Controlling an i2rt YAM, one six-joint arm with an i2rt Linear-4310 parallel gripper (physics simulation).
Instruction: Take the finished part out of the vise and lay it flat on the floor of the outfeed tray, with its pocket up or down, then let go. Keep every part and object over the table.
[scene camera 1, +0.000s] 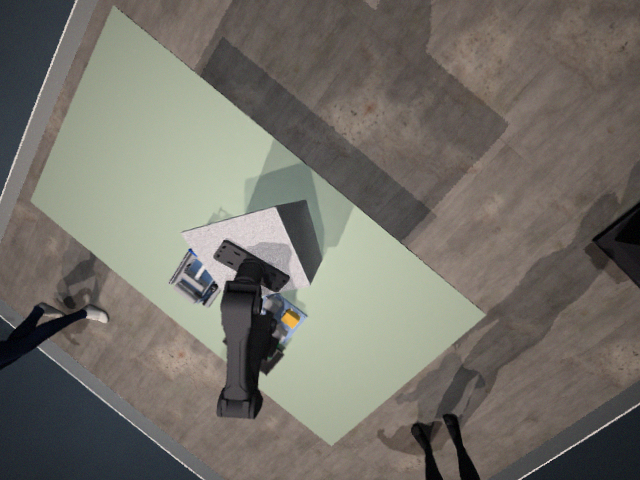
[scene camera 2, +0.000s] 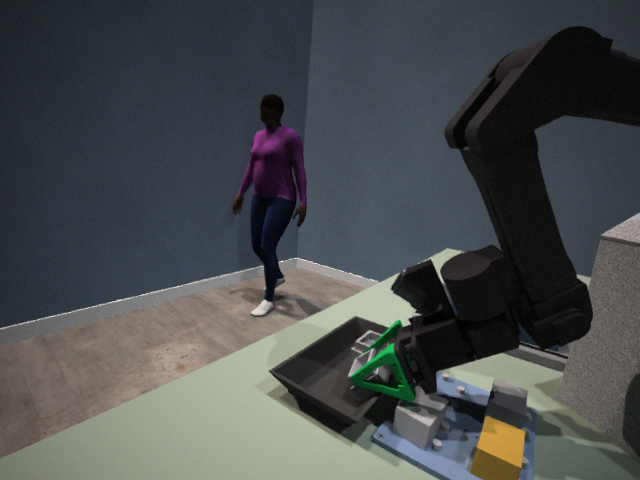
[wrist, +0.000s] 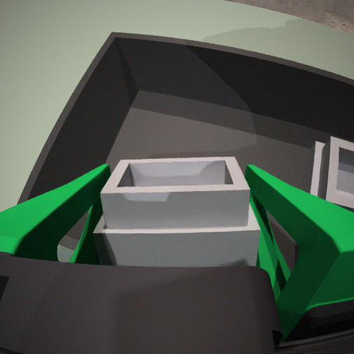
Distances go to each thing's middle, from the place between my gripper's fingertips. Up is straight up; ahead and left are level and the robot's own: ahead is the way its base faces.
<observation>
Now: the grey block (scene camera 2: 507, 403) 180 mm behind my hand, 100 mm to the right of it and 20 mm below it.
</observation>
